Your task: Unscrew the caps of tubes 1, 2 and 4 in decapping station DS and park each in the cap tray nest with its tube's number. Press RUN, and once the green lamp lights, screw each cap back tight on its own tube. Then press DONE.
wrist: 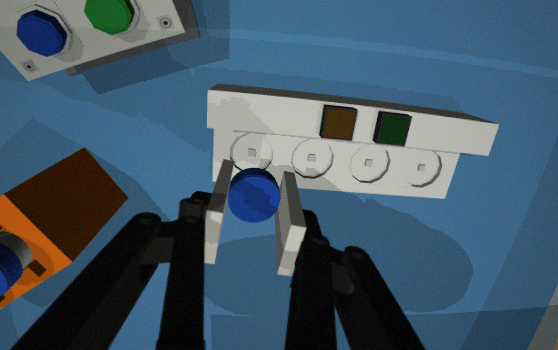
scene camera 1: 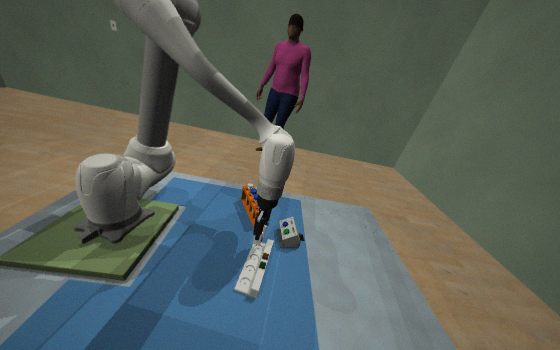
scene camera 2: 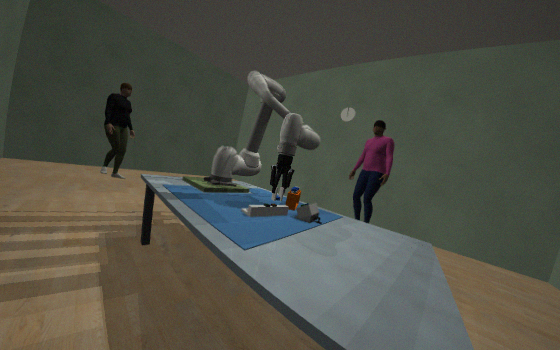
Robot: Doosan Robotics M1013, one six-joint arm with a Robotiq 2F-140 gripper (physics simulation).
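Pixels of known places: gripper, fingertip midpoint: (wrist: 255, 185) (scene camera 1: 258, 240) (scene camera 2: 276, 200); arm's base, origin of the base link: (scene camera 1: 118, 220) (scene camera 2: 220, 183).
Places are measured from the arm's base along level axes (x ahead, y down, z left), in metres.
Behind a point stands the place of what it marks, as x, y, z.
My gripper (scene camera 1: 259, 239) {0.558, -0.034, 0.093} (scene camera 2: 278, 196) {0.558, -0.034, 0.093} (wrist: 255, 185) {0.558, -0.034, 0.093} is shut on a blue cap (wrist: 254, 195) {0.560, -0.052, 0.093}, above the white cap tray (scene camera 1: 255, 283) {0.604, -0.019, -0.069} (scene camera 2: 267, 210) {0.620, -0.002, -0.001} (wrist: 227, 107) {0.608, -0.019, 0.117}. In the wrist view the cap appears just below the leftmost nest (wrist: 251, 152) {0.565, 0.018, 0.098}. The four round nests show no caps. The tray's raised ledge carries a brown square (wrist: 339, 123) {0.607, -0.027, 0.041} and a dark green square (wrist: 393, 129) {0.608, -0.027, 0.002}, neither brightly lit. The orange tube rack (scene camera 1: 251, 209) {0.456, 0.007, 0.308} (scene camera 2: 293, 201) {0.539, -0.025, 0.237} (wrist: 60, 212) {0.529, -0.046, 0.229} stands behind the gripper in scene camera 1, with blue caps (scene camera 1: 254, 191) {0.450, -0.095, 0.327} and a white tube top (scene camera 1: 250, 186) {0.415, -0.089, 0.367}; its near end is partly hidden.
The grey button box (scene camera 1: 289, 241) {0.685, -0.015, 0.158} (scene camera 2: 306, 212) {0.708, -0.018, 0.166} (wrist: 145, 37) {0.648, -0.025, 0.171} stands beside the tray, with a blue button (scene camera 1: 285, 224) {0.647, -0.043, 0.222} (wrist: 41, 33) {0.646, -0.044, 0.225} and a green button (scene camera 1: 286, 231) {0.660, -0.043, 0.182} (wrist: 109, 14) {0.658, -0.043, 0.185}. The arm's base stands on a green board (scene camera 1: 50, 252) {-0.048, 0.001, -0.179} (scene camera 2: 225, 189) {0.174, 0.009, -0.027}. Two people stand beyond the table.
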